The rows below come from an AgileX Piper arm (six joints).
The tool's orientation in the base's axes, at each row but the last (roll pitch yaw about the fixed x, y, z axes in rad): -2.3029, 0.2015, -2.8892; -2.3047, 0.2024, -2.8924; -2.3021, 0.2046, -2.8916; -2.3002, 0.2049, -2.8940; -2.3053, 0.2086, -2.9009; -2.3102, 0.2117, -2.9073; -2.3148, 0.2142, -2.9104; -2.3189, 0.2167, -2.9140; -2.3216, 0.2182, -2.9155; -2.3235, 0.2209, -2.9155; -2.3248, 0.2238, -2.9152; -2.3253, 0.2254, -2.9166; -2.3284, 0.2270, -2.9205
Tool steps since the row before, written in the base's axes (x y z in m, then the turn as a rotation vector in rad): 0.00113, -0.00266, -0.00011, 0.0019, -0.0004, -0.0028; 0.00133, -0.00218, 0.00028, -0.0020, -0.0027, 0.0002; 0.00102, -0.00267, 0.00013, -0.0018, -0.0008, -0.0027; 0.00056, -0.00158, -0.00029, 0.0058, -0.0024, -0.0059; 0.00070, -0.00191, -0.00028, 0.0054, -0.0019, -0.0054; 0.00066, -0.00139, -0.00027, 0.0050, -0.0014, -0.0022; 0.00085, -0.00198, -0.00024, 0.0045, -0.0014, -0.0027; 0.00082, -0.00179, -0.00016, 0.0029, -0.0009, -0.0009; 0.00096, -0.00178, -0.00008, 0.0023, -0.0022, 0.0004; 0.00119, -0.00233, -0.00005, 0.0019, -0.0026, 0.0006; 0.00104, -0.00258, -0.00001, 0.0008, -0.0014, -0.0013; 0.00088, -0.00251, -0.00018, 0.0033, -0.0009, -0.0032; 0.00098, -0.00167, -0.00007, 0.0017, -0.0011, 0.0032
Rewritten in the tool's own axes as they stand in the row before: -0.00040, -0.00177, 0.00226, -0.0011, 0.0017, 0.0027; -0.00079, -0.00173, 0.00173, 0.0025, -0.0020, 0.0011; -0.00035, -0.00194, 0.00207, 0.0025, 0.0015, 0.0017; -0.00009, -0.00088, 0.00145, -0.0037, 0.0026, 0.0073; -0.00016, -0.00112, 0.00172, -0.0036, 0.0026, 0.0065; -0.00026, -0.00077, 0.00134, -0.0040, 0.0006, 0.0040; -0.00031, -0.00121, 0.00177, -0.0034, 0.0010, 0.0041; -0.00035, -0.00114, 0.00158, -0.0024, 0.0000, 0.0021; -0.00051, -0.00119, 0.00156, -0.0018, -0.0018, 0.0019; -0.00061, -0.00160, 0.00198, -0.0014, -0.0022, 0.0020; -0.00042, -0.00180, 0.00208, -0.0002, -0.0001, 0.0021; -0.00025, -0.00163, 0.00209, -0.0022, 0.0017, 0.0038; -0.00056, -0.00112, 0.00148, -0.0021, -0.0030, -0.0009
